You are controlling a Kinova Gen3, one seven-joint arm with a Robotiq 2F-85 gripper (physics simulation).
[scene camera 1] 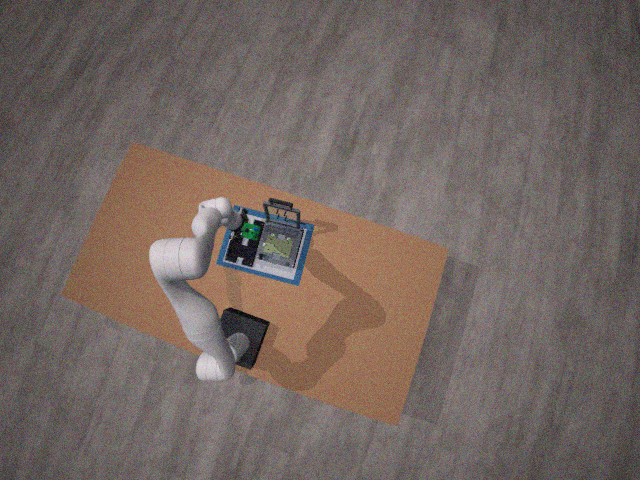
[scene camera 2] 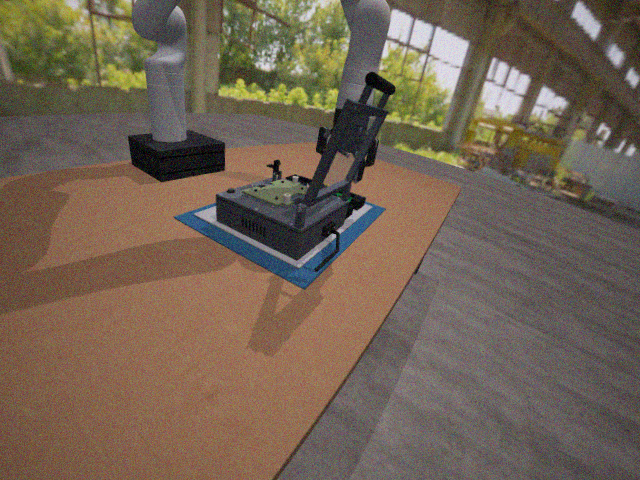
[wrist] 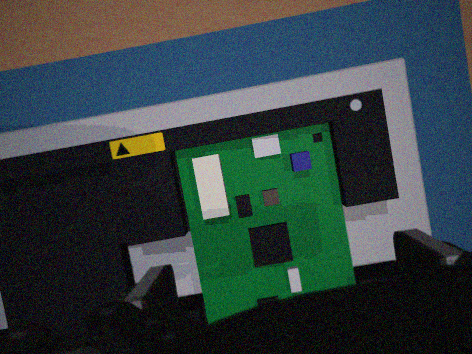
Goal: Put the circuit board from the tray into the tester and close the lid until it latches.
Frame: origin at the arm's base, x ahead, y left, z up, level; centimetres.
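Seen in the pictures: gripper, fingertip midpoint: [scene camera 1: 243, 227] [scene camera 2: 340, 177] [wrist: 285, 275]; arm's base, link origin: [scene camera 1: 238, 343] [scene camera 2: 170, 138].
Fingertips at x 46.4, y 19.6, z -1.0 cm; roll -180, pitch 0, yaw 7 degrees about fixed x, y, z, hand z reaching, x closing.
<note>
Offsets run from my fingertips to a thing's top centre. "spot": to the spot under its first point. Level surfaces: height alone.
The green circuit board @(dx -0.1, dy -0.5, dz -4.7 cm) [wrist: 270, 225] [scene camera 1: 250, 231] lies in the black tray @(spot: dx -7.6, dy +2.2, dz -5.7 cm) [wrist: 112, 197] [scene camera 1: 238, 253], on the left of the tester @(spot: dx -2.0, dy -19.3, dz -0.5 cm) [scene camera 1: 280, 248] [scene camera 2: 270, 224]. My gripper [wrist: 284, 275] [scene camera 1: 238, 223] is open and low over the tray. In the wrist view one finger stands on each side of the board's near end, without gripping it. The tester's lid @(dx +10.8, dy -16.1, dz +15.2 cm) [scene camera 1: 282, 210] [scene camera 2: 353, 129] stands raised at an angle. A pale green plate @(dx -1.0, dy -17.4, dz +0.7 cm) [scene camera 2: 277, 190] shows in the tester's open top. In scene camera 2 the lid hides my gripper.
Tray and tester sit on a grey base plate @(spot: dx +0.0, dy +6.8, dz -6.9 cm) [wrist: 270, 98] on a blue mat @(dz -7.3 cm) [scene camera 1: 299, 278] [scene camera 2: 270, 262] [wrist: 234, 60] on the brown table @(dz -7.5 cm) [scene camera 1: 366, 310]. A yellow label @(dx -6.1, dy +4.6, dz -4.7 cm) [wrist: 137, 145] marks the tray. The arm's black base [scene camera 1: 244, 335] [scene camera 2: 175, 152] stands at the table's near edge.
</note>
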